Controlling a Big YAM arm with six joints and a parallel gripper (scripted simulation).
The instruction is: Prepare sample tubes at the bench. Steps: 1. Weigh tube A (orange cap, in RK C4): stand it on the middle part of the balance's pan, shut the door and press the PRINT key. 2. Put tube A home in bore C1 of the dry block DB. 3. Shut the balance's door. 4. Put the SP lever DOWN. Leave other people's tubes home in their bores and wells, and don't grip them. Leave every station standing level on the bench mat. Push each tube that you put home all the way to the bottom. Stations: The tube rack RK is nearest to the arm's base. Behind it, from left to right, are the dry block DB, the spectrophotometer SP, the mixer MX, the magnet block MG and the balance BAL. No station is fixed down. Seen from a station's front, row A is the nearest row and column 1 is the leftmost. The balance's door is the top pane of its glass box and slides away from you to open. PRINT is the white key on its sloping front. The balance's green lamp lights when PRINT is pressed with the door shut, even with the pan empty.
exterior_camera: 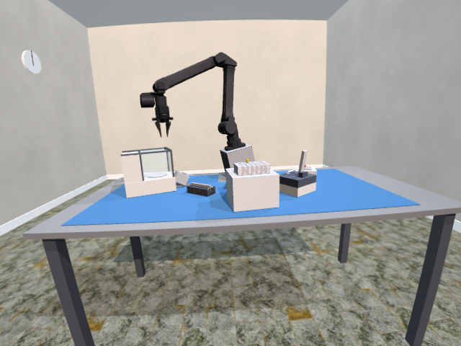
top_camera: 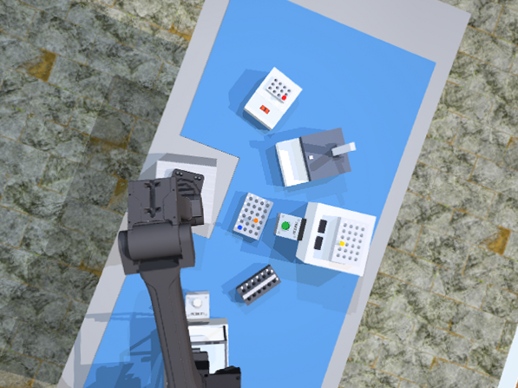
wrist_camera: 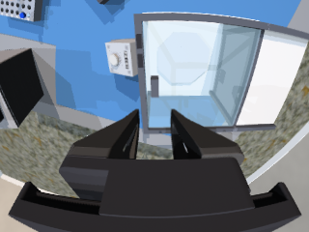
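My hand is 1 cm short of the balance door, 3 cm to the left of it and 7 cm above it. From my hand the other things lie so: tube rack RK (9 cm ahead, 37 cm to the left, 27 cm below); then white key (2 cm behind, 9 cm to the left, 21 cm below); then black magnet block (16 cm ahead, 17 cm to the left, 26 cm below).
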